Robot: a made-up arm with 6 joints.
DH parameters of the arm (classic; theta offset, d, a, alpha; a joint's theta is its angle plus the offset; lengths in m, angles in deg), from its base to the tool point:
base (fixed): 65.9 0 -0.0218 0
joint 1: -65.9 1.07 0.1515 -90
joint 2: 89.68 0 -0.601 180
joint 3: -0.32 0.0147 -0.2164 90
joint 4: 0 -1.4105 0.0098 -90
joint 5: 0 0.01 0.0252 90
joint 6: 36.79 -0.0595 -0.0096 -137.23
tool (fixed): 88.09 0.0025 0 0
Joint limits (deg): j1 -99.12..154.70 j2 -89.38..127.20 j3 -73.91..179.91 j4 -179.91..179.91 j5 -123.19..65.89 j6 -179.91..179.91
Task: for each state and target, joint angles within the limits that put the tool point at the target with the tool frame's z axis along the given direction. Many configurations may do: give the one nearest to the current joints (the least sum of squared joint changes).
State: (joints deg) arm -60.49 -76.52 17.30 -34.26 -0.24 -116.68
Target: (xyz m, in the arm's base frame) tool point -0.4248 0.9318 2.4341 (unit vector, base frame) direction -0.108 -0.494 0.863
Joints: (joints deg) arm -67.96 -89.28 17.14 -8.71 -2.42 -92.79
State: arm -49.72 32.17 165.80 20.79 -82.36 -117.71
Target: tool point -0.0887 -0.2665 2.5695 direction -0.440 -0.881 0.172
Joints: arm -94.52 76.36 179.79 21.54 -49.80 -126.56
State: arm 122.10 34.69 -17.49 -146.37 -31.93 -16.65
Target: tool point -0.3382 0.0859 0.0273 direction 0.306 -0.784 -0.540
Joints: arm 154.70 48.92 -60.73 -118.59 -44.26 -13.34
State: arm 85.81 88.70 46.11 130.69 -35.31 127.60
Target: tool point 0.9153 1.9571 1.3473 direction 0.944 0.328 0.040
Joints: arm 65.90 73.76 66.42 159.97 -45.84 123.70
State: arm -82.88 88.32 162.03 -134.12 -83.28 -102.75
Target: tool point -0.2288 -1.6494 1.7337 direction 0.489 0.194 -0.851
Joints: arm -99.12 121.44 158.08 -89.32 -116.68 -77.26
